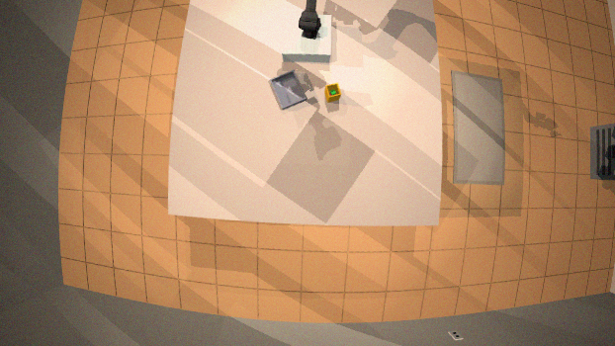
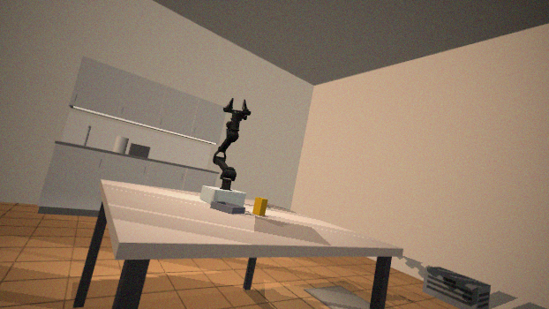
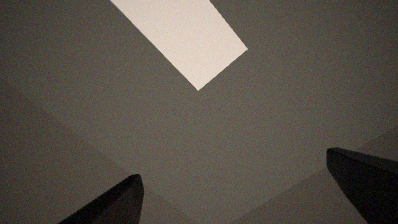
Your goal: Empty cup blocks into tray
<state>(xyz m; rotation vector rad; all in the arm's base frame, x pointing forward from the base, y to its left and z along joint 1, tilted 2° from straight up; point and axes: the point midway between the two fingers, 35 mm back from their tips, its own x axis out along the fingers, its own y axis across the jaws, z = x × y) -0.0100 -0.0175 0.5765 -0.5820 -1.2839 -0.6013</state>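
My gripper tip is now 660 mm above the green block, 260 mm short of it and 200 mm to the right of it. Round my gripper tip: yellow square cup 680 mm below, 260 mm ahead, 200 mm to the left; red block 670 mm below, 260 mm ahead, 200 mm to the left.
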